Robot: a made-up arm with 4 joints. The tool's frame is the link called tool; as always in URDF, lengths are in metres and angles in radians. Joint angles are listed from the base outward.
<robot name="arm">
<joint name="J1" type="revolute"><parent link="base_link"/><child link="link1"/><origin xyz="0 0 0.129" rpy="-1.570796 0 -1.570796"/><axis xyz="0 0 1"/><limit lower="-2.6" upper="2.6"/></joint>
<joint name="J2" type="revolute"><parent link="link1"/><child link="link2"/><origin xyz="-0.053 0.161 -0.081" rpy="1.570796 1.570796 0"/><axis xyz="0 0 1"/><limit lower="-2.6" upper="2.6"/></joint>
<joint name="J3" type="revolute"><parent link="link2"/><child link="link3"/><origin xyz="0.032 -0.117 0.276" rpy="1.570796 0 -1.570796"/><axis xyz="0 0 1"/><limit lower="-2.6" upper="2.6"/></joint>
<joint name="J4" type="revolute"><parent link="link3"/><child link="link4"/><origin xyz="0.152 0.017 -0.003" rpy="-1.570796 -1.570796 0"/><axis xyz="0 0 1"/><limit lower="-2.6" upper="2.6"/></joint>
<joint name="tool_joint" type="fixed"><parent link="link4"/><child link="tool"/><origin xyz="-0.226 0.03 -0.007"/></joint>
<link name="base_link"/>
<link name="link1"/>
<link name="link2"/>
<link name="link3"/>
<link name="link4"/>
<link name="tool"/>
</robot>
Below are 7 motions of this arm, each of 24 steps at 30 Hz.
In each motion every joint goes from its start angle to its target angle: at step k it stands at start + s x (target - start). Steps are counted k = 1, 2, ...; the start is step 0. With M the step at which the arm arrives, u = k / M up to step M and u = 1 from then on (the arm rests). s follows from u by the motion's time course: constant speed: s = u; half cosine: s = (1 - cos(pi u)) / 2; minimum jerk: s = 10 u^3 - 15 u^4 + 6 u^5.
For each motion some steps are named. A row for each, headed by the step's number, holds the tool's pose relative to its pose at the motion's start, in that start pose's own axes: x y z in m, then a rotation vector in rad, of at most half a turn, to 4 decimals.
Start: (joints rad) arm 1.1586 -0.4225 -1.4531 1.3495
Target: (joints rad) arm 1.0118 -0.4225 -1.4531 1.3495
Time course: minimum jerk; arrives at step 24
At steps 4, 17, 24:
4: 0.0011 0.0006 0.0007 -0.0013 0.0046 -0.0021
17: 0.0267 0.0146 0.0153 -0.0308 0.1094 -0.0507
24: 0.0318 0.0171 0.0177 -0.0363 0.1291 -0.0598

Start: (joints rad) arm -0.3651 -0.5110 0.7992 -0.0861
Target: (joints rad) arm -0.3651 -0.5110 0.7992 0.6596
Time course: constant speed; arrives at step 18
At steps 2, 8, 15, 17, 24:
2: -0.0017 -0.0188 0.0000 0.0000 0.0000 0.0829
8: 0.0025 -0.0752 0.0000 0.0000 0.0000 0.3314
15: 0.0248 -0.1372 0.0000 0.0000 0.0000 0.6214
17: 0.0343 -0.1535 0.0000 0.0000 0.0000 0.7043
24: 0.0396 -0.1613 0.0000 0.0000 0.0000 0.7457

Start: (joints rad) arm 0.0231 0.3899 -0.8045 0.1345
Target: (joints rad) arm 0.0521 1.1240 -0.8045 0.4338
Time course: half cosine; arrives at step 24
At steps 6, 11, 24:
6: -0.0261 -0.0276 -0.0209 -0.0085 -0.0784 0.1170
11: -0.0627 -0.0867 -0.0665 -0.0360 -0.2327 0.3461
24: -0.0762 -0.2080 -0.1590 -0.1337 -0.5359 0.7861

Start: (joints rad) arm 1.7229 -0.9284 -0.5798 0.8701
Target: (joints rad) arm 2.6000 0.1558 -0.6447 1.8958
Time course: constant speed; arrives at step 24
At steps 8, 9, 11, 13, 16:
8: -0.0596 -0.1588 -0.0039 0.0701 -0.1878 0.7499
9: -0.0595 -0.1777 -0.0069 0.0734 -0.2209 0.8396
11: -0.0552 -0.2133 -0.0137 0.0747 -0.2936 1.0153
13: -0.0461 -0.2450 -0.0210 0.0683 -0.3746 1.1854
16: -0.0260 -0.2846 -0.0311 0.0412 -0.5115 1.4282

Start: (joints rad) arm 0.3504 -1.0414 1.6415 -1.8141
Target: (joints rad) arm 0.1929 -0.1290 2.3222 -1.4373
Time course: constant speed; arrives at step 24
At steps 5, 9, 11, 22, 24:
5: 0.0107 -0.0348 0.0391 -0.2129 0.0807 0.0777
9: 0.0212 -0.0476 0.0737 -0.3769 0.1521 0.1164
11: 0.0269 -0.0490 0.0911 -0.4560 0.1896 0.1275
22: 0.0619 -0.0037 0.1671 -0.8433 0.4065 0.0864
24: 0.0691 0.0120 0.1751 -0.9024 0.4457 0.0602

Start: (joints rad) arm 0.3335 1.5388 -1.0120 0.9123
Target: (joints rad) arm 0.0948 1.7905 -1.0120 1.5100
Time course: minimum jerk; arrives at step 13
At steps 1, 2, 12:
1: -0.0002 -0.0007 -0.0001 -0.0003 -0.0002 0.0038
2: -0.0017 -0.0048 -0.0007 -0.0021 -0.0013 0.0266
12: 0.0249 -0.1608 -0.0151 -0.0747 -0.0527 0.9284

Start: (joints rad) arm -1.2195 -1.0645 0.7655 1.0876
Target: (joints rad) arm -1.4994 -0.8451 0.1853 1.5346
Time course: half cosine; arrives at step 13
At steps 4, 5, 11, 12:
4: -0.0152 -0.0198 -0.0008 -0.0741 0.1376 0.1663
5: -0.0204 -0.0297 -0.0001 -0.1088 0.2080 0.2474
11: -0.0204 -0.0779 0.0104 -0.2839 0.6541 0.6928
12: -0.0187 -0.0803 0.0109 -0.2942 0.6875 0.7213

